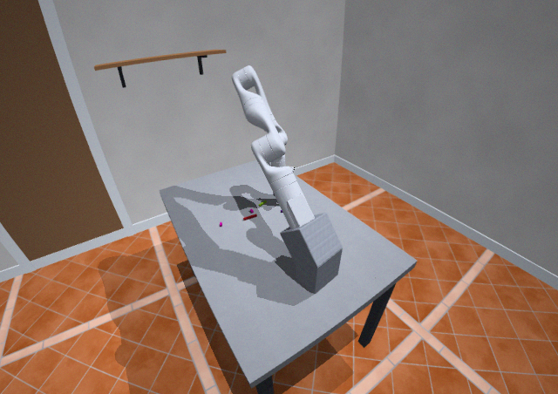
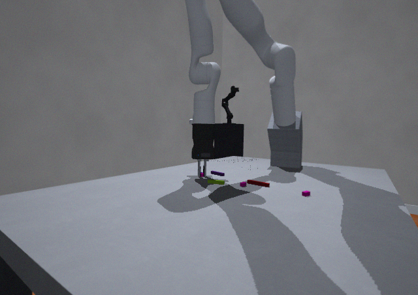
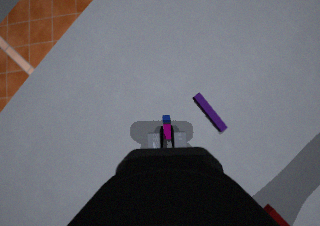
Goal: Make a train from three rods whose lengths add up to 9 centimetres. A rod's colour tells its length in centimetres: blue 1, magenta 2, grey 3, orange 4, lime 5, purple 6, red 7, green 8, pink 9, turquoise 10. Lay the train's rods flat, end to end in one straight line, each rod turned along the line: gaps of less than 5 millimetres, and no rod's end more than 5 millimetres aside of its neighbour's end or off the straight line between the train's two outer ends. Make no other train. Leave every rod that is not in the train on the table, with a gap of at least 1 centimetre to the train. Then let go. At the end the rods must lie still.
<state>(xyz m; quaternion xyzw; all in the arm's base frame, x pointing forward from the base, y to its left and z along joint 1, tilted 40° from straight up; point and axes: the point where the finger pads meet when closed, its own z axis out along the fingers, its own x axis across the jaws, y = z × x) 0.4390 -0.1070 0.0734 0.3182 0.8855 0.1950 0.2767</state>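
Right now the blue rod is 10 mm behind my hand, 20 mm to the right of it and 10 mm below it. Also, from my hand: purple rod 70 mm behind, 10 mm to the left, 10 mm below; lime rod 40 mm ahead, 110 mm to the left, 10 mm below; red rod 50 mm behind, 200 mm to the left, 10 mm below.
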